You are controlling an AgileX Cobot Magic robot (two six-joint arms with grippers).
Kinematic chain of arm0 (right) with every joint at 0, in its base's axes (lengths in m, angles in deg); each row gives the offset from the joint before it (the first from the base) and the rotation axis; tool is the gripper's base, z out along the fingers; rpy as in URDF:
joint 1: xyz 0 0 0.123 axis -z
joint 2: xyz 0 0 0 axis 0.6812 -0.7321 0
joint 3: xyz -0.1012 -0.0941 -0.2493 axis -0.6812 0.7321 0
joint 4: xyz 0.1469 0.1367 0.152 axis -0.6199 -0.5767 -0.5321
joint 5: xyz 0 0 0 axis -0.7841 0.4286 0.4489
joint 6: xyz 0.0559 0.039 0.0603 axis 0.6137 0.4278 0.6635
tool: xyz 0 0 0 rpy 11.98 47.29 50.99
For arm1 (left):
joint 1: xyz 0 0 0.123 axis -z
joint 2: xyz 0 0 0 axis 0.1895 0.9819 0
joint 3: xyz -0.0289 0.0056 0.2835 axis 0.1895 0.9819 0
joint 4: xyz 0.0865 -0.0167 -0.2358 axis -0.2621 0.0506 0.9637
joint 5: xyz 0 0 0 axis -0.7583 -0.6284 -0.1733
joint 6: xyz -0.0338 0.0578 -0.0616 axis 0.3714 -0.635 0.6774
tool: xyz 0 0 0 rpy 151.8 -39.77 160.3
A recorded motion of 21 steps. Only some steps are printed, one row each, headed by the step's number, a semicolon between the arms.
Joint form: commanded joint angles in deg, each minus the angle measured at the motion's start. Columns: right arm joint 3, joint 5, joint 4, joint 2, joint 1, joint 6; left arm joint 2, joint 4, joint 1, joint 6, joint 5, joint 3.
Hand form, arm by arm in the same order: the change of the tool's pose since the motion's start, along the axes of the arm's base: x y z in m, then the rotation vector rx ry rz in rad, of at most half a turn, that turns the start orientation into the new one. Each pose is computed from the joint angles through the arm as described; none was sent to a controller.
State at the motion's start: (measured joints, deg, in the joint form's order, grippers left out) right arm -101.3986 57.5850 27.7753 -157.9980 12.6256 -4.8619; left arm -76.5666 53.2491 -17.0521 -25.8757 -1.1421 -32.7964
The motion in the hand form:
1: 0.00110 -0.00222 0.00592 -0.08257 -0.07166 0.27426; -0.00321 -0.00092 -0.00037 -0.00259 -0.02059 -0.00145
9: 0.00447 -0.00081 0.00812 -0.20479 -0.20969 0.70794; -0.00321 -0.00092 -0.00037 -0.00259 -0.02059 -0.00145
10: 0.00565 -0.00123 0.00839 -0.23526 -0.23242 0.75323; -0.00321 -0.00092 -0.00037 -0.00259 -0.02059 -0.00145
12: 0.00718 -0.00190 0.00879 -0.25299 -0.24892 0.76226; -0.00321 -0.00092 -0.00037 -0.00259 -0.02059 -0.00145
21: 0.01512 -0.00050 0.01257 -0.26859 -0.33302 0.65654; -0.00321 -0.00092 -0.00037 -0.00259 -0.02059 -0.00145
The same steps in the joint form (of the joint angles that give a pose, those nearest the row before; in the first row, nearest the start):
1: -0.80 0.97 0.63 0.52 0.34 -16.73; -1.20 0.40 -0.17 -0.06 0.00 0.06
9: -1.03 -1.03 0.92 0.52 0.34 -43.43; -1.20 0.40 -0.17 -0.06 0.00 0.06
10: -1.03 -1.61 2.29 0.51 0.23 -45.55; -1.20 0.40 -0.17 -0.06 0.00 0.06
12: -1.03 -2.29 3.50 0.52 0.23 -45.66; -1.20 0.40 -0.17 -0.06 0.00 0.06
21: -1.03 -7.51 9.05 0.51 -0.29 -36.67; -1.20 0.40 -0.17 -0.06 0.00 0.06

